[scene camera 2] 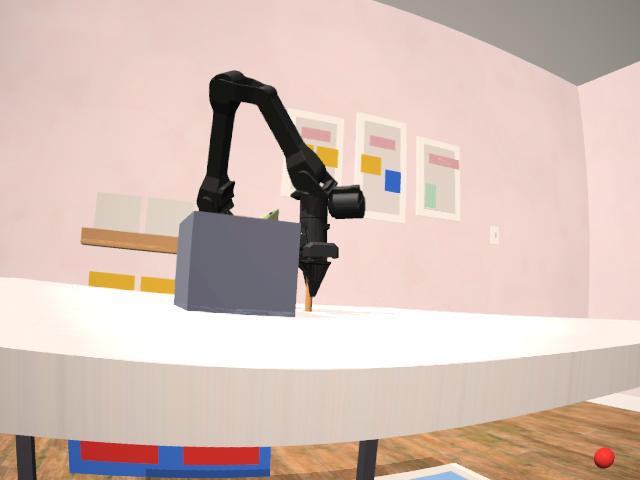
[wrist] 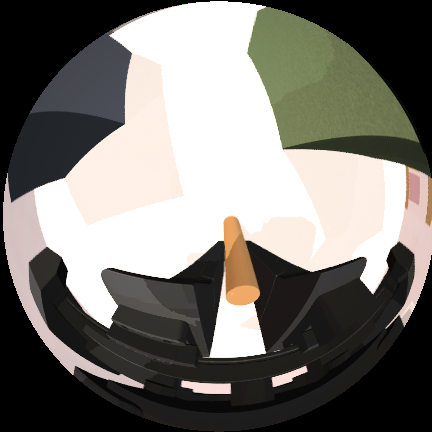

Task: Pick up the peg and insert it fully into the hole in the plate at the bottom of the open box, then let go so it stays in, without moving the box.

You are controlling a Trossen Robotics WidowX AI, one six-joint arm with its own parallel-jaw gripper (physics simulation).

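Places are measured from the arm's base along level axes (x left, y back, z up), in centimetres.
Pixels of known places: gripper, fingertip midpoint: (scene camera 2: 311, 296) (wrist: 233, 245).
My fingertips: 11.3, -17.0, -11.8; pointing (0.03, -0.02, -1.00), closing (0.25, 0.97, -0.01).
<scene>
Behind a point stands the place of what it marks, as x, y, z.
An orange-brown peg (scene camera 2: 308, 303) {10.5, -17.5, -13.2} (wrist: 241, 272) {10.1, -16.7, -7.6} is roughly upright and slightly tilted in the wrist view, its lower end at or near the table beside the box. My gripper (scene camera 2: 312, 293) {11.3, -17.0, -11.8} (wrist: 233, 245) {11.3, -17.0, -11.8} points down at it, with its black fingers nearly together and the peg between the fingertips, apparently gripped. In scene camera 2, the fingers partly cover the peg. A slate-grey box (scene camera 2: 242, 263) {-11.2, -39.8, -7.7} (wrist: 82, 85) stands to the left of the peg in both views. Its outer walls show; the inside, the plate and the hole are hidden.
A green object (scene camera 2: 271, 214) {4.0, -10.5, 4.8} (wrist: 320, 100) shows above the box's rim in scene camera 2 and at the upper right in the wrist view. The white table (scene camera 2: 310, 341) {-15.7, -71.2, -14.8} has its thick edge in front. The black arm (scene camera 2: 219, 139) {-9.3, -11.1, 19.0} rises behind the box.
</scene>
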